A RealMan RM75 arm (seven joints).
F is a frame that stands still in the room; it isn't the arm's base.
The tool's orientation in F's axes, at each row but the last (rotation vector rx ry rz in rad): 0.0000, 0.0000, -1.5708; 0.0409, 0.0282, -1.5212; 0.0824, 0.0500, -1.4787; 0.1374, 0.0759, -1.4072
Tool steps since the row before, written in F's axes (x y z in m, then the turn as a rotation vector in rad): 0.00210, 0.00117, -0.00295, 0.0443, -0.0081, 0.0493; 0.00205, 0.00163, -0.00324, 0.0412, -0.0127, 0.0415; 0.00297, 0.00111, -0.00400, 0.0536, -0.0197, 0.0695; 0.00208, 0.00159, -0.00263, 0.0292, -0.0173, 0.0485
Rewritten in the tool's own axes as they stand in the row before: -0.00117, 0.00210, -0.00295, 0.0081, 0.0443, 0.0493; -0.00138, 0.00210, -0.00332, 0.0129, 0.0409, 0.0417; -0.00049, 0.00296, -0.00413, 0.0186, 0.0533, 0.0700; -0.00086, 0.00217, -0.00289, 0.0151, 0.0286, 0.0496
